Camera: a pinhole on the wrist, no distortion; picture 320 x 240 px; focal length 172.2 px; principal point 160.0 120.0 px. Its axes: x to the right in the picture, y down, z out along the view. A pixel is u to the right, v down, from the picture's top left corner.
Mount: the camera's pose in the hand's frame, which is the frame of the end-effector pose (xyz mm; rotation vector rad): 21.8 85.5 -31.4 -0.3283 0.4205 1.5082
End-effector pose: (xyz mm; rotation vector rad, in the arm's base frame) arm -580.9 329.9 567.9 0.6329 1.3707 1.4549
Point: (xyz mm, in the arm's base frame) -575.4 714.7 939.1
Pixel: 225 35
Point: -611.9 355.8 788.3
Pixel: 293 196
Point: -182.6 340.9 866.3
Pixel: 101 225
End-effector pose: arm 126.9 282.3 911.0 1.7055 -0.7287 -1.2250
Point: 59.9 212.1 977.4
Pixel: 74 153
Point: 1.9 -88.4 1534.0
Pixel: outside the picture
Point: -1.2 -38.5 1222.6
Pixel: 255 96
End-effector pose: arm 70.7 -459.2 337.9 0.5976 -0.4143 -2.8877
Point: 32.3 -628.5 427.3
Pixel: 227 108
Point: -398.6 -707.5 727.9
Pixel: 149 36
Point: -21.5 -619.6 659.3
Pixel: 155 141
